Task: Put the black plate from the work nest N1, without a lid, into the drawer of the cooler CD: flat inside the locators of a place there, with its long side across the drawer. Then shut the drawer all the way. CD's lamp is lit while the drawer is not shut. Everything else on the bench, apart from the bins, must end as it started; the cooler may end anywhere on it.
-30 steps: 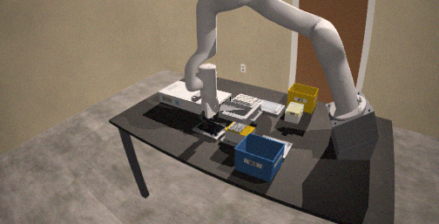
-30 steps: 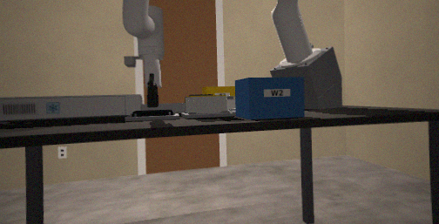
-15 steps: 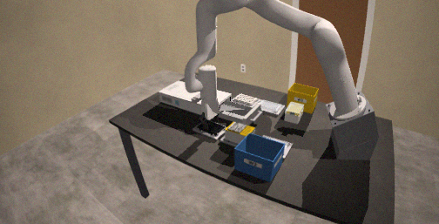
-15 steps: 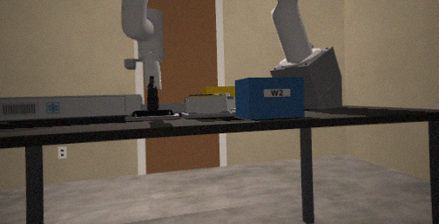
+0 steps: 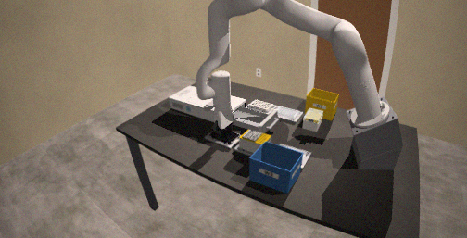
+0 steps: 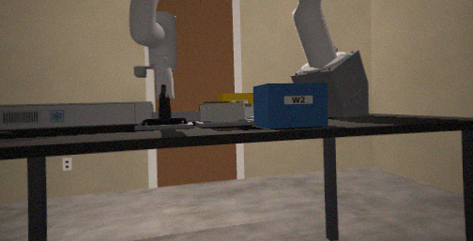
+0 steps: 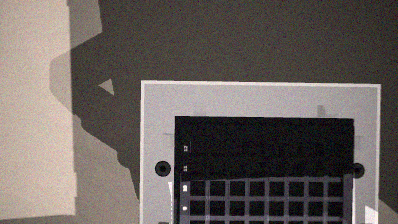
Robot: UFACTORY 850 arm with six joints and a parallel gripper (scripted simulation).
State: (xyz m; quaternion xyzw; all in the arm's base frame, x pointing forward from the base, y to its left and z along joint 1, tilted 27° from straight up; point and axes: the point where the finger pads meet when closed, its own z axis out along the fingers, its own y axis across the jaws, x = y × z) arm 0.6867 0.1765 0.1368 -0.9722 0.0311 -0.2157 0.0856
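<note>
My hand is 10 mm above the black plate. The rest, counted from my hand: drawer: 190 mm to the right, 30 mm behind, 10 mm above; yellow-framed rack: 190 mm behind, 20 mm above, 10 mm to the right; work nest N1: 30 mm below.
</note>
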